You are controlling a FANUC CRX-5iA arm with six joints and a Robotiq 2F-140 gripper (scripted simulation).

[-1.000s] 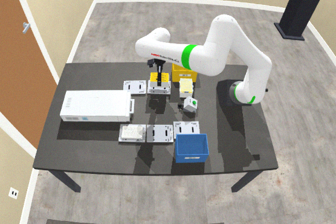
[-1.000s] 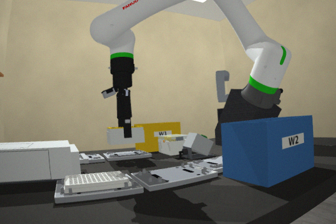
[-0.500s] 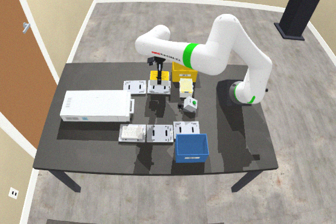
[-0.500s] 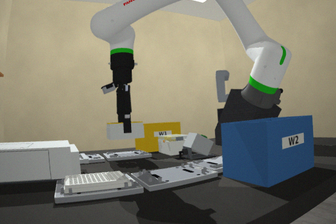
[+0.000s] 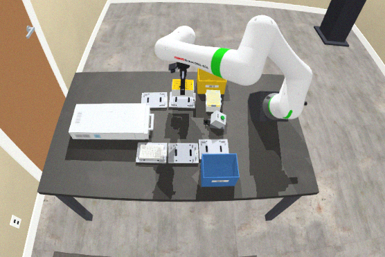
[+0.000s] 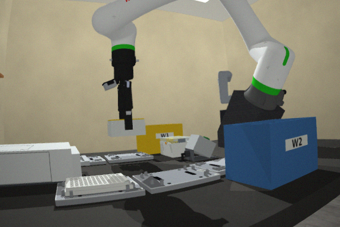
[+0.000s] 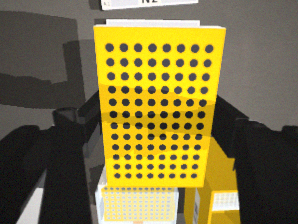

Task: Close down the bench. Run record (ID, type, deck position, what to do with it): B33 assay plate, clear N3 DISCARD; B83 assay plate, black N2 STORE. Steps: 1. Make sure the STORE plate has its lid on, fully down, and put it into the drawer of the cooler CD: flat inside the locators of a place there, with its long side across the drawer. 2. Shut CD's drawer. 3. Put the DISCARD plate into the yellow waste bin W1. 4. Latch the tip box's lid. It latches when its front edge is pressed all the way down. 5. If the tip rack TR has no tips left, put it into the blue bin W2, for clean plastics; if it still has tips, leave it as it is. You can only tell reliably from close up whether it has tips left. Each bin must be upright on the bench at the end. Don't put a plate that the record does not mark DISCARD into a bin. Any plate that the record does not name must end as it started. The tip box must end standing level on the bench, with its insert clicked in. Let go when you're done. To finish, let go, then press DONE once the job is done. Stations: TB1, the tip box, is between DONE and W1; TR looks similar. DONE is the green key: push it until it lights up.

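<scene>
Now: the blue bin W2 170 mm behind my hand, 510 mm to the left of it and 100 mm below it. Also, from my hand: clear tip box lid (190 mm behind, 30 mm to the left, 80 mm below); then yellow tip box insert (190 mm behind, 30 mm to the left, 90 mm below); then tip rack TR (10 mm behind, 10 mm to the right, 10 mm below).
</scene>
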